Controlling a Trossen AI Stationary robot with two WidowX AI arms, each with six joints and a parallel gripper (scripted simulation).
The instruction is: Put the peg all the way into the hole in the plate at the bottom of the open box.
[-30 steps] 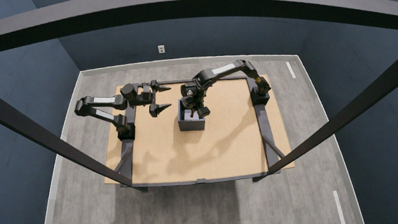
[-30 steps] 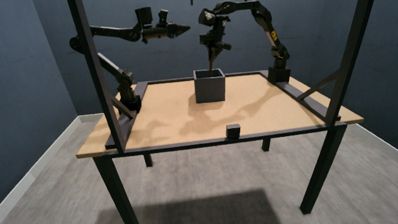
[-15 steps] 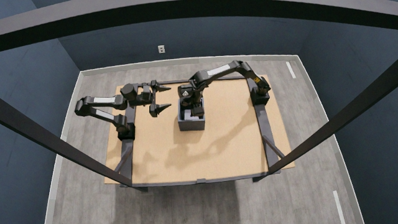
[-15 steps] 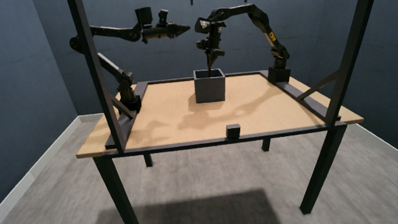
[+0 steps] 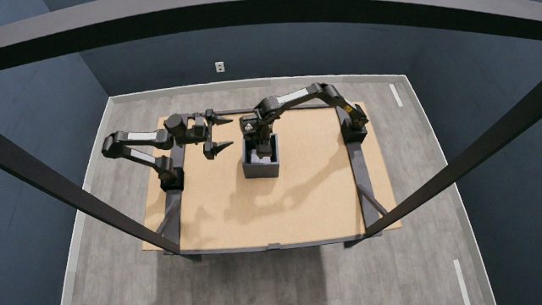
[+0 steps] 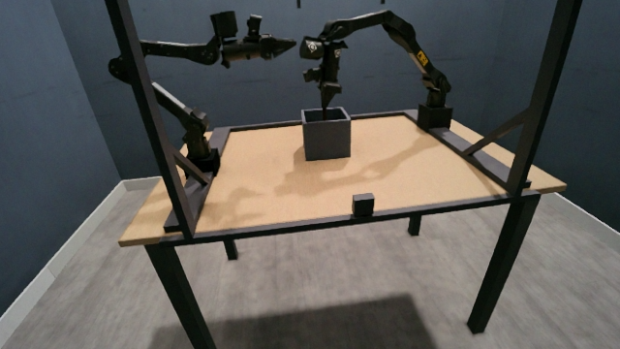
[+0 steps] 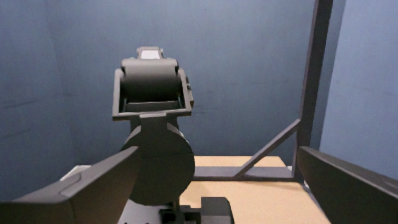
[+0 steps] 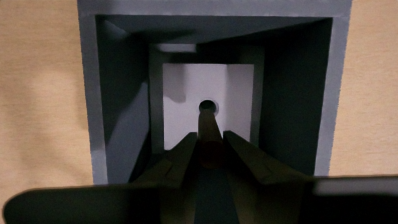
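Now: the dark brown peg 6 cm below my right hand. The rest, counted from my right hand: light plate 15 cm below.
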